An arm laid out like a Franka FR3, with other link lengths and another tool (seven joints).
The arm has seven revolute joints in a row. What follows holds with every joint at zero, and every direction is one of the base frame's. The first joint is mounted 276.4 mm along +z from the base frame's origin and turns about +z. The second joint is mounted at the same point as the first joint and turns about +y. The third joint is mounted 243.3 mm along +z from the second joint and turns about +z. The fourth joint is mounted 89.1 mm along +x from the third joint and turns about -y. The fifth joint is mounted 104.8 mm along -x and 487.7 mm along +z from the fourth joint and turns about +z. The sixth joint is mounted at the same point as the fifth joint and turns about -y. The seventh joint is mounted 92.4 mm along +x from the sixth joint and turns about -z. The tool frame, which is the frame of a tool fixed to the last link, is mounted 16 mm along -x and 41 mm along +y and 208.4 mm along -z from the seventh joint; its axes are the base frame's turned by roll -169, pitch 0 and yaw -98.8 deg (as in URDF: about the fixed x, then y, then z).
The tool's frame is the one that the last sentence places.
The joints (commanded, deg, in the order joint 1, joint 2, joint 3, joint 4, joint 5, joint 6, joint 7), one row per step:
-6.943, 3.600, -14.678, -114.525, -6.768, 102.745, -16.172
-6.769, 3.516, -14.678, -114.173, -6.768, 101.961, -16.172
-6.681, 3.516, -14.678, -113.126, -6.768, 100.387, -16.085
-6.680, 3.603, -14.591, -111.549, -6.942, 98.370, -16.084
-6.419, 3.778, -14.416, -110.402, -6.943, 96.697, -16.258
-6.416, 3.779, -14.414, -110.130, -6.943, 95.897, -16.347
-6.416, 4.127, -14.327, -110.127, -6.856, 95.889, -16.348
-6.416, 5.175, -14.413, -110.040, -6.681, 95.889, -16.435
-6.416, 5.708, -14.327, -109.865, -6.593, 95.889, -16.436
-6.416, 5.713, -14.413, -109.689, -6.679, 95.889, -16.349
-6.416, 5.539, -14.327, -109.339, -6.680, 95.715, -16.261
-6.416, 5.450, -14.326, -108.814, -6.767, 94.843, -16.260
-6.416, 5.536, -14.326, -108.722, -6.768, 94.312, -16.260
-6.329, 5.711, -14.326, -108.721, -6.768, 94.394, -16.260
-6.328, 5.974, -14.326, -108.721, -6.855, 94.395, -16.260
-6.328, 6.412, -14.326, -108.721, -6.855, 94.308, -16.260
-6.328, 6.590, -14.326, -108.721, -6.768, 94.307, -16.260
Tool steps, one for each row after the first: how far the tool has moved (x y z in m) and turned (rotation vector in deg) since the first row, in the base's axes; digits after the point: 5 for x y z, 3 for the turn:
0.00001, 0.00183, 0.00374, 0.106, 0.328, 0.086
0.00068, 0.00237, 0.01247, 0.189, 0.835, -0.083
0.00206, 0.00190, 0.02486, 0.115, 1.410, -0.145
0.00334, 0.00590, 0.03286, 0.299, 2.094, 0.265
0.00184, 0.00637, 0.03520, 0.478, 2.597, 0.259
0.00173, 0.00756, 0.03173, 0.598, 2.918, 0.312
0.00038, 0.00731, 0.02204, 0.861, 3.821, 0.239
0.00084, 0.00821, 0.01816, 0.940, 4.158, 0.292
0.00145, 0.00678, 0.01956, 0.770, 4.026, 0.161
0.00339, 0.00716, 0.02421, 0.656, 3.688, 0.149
0.00311, 0.00694, 0.02960, 0.655, 3.960, 0.082
0.00154, 0.00742, 0.02959, 0.796, 4.460, 0.017
0.00187, 0.00820, 0.02783, 0.786, 4.556, 0.114
0.00133, 0.00796, 0.02519, 0.740, 4.845, 0.147
0.00028, 0.00815, 0.02083, 0.815, 5.363, 0.136
0.00009, 0.00847, 0.01906, 0.911, 5.512, 0.102

